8 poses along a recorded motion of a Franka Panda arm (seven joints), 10 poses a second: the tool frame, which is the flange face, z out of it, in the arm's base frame.
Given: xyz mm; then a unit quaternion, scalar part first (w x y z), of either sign.
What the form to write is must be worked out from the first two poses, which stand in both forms.
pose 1, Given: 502.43 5.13 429.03 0.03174 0.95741 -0.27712 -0.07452
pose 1, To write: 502.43 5.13 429.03 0.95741 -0.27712 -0.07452 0.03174
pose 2, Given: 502.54 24.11 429.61 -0.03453 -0.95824 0.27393 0.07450
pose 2, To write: 502.54 24.11 429.61 0.95824 -0.27393 -0.07450 0.03453
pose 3, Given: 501.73 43.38 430.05 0.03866 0.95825 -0.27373 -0.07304
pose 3, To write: 501.73 43.38 430.05 0.95825 -0.27373 -0.07304 0.03866
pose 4, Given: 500.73 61.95 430.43 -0.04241 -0.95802 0.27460 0.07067
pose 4, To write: 500.73 61.95 430.43 0.95802 -0.27460 -0.07067 0.04241
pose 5, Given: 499.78 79.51 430.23 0.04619 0.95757 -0.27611 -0.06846
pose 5, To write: 499.78 79.51 430.23 0.95757 -0.27611 -0.06846 0.04619
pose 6, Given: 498.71 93.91 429.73 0.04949 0.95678 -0.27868 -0.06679
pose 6, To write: 498.71 93.91 429.73 0.95678 -0.27868 -0.06679 0.04949
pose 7, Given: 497.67 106.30 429.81 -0.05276 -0.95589 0.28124 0.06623
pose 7, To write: 497.67 106.30 429.81 0.95589 -0.28124 -0.06623 0.05276
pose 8, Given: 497.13 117.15 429.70 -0.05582 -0.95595 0.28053 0.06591
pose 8, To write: 497.13 117.15 429.70 0.95595 -0.28053 -0.06591 0.05582
